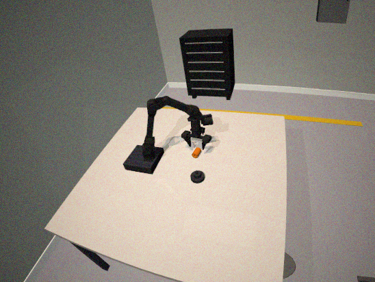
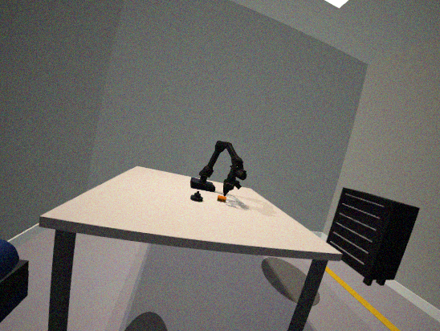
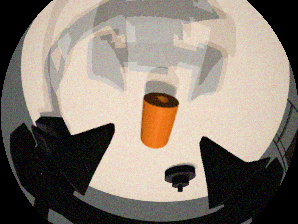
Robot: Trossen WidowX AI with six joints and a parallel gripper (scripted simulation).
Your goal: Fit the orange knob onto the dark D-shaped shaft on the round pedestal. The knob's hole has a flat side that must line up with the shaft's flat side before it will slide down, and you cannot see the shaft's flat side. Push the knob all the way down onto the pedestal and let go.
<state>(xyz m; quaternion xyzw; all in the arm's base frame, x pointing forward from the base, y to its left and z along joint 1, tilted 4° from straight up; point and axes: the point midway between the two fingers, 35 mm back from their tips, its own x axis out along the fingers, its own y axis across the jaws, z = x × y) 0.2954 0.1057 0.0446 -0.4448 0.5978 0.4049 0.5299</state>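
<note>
The orange knob lies 1 cm to the right of my gripper tip and 3 cm below it. The rest, counted from my gripper tip: round pedestal 3 cm ahead, 20 cm to the right, 2 cm below.
</note>
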